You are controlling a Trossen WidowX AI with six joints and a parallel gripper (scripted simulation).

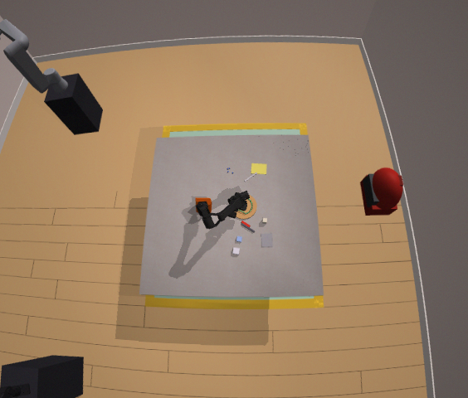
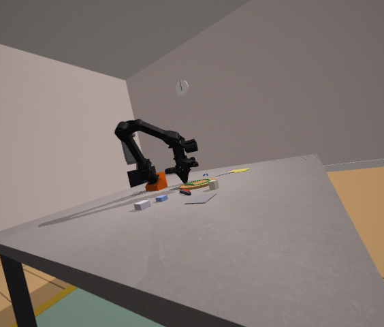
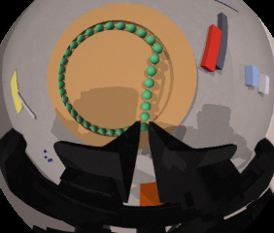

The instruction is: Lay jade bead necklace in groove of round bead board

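The round wooden bead board lies 6 cm ahead of my gripper tip, 2 cm to the left of it and 1 cm below it. From my gripper tip the other things lie so: beige cube (21 cm ahead, 11 cm to the right); red-handled tool (13 cm to the right, 7 cm ahead, 1 cm below); blue block (23 cm to the right, 1 cm below, 1 cm ahead).
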